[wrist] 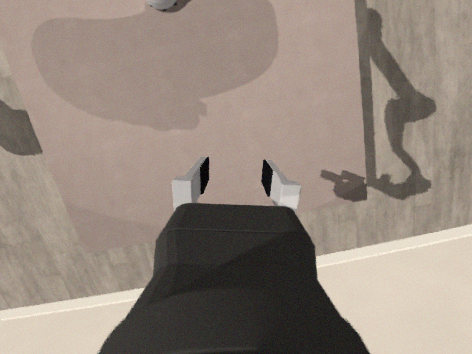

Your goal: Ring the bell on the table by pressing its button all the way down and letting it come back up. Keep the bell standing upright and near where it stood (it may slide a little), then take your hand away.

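Frame: origin at the arm's base, x ahead, y left, z up, level; metres.
Seen in the pictures: gripper, fingertip midpoint: (235, 169).
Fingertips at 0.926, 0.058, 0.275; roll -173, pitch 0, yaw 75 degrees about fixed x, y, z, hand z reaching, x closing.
Note:
A point is followed by its place in that frame, as x, y, z.
My gripper (235, 169) @(0.926, 0.058, 0.275) is open, with nothing between its two fingers, at the middle of the wrist view. It hangs above a pinkish flat surface (305, 125) @(0.901, 0.251, -0.028). A light grey rounded thing (162, 3) @(0.576, -0.028, -0.008) is cut off by the top edge of the view, left of centre. Too little of it shows to tell whether it is the bell. No bell button can be made out.
A wood-grain surface (450, 150) lies along both sides of the pinkish one. A pale wall (410, 300) with a light skirting strip (400, 244) runs across the lower part. Dark shadows of the arm fall on the pinkish and wood-grain surfaces.

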